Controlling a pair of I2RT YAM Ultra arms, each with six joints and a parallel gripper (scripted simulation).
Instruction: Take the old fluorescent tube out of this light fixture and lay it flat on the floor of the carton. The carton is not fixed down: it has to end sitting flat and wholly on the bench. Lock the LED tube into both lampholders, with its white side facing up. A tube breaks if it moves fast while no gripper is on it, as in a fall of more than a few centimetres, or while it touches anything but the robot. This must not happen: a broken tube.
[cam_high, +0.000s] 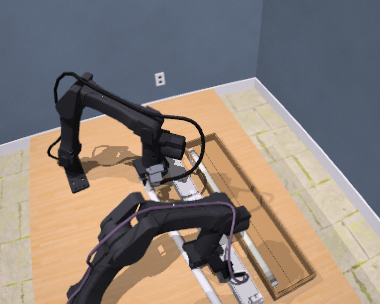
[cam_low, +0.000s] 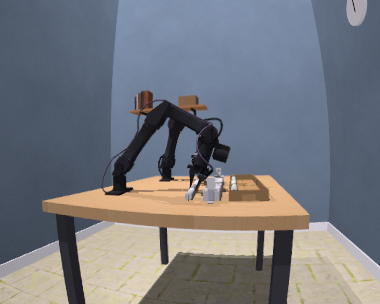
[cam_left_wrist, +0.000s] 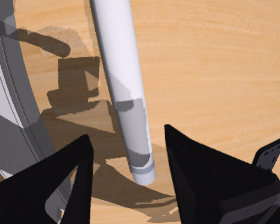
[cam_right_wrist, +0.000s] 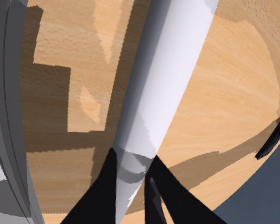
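The lampholder lies 170 mm to the right of my right hand, 120 mm ahead of it and 50 mm above it. Round my right hand: light fixture 130 mm to the left, 70 mm ahead, 30 mm above; LED tube 120 mm to the left, 30 mm behind, 10 mm below; old fluorescent tube 160 mm to the left, 160 mm ahead.
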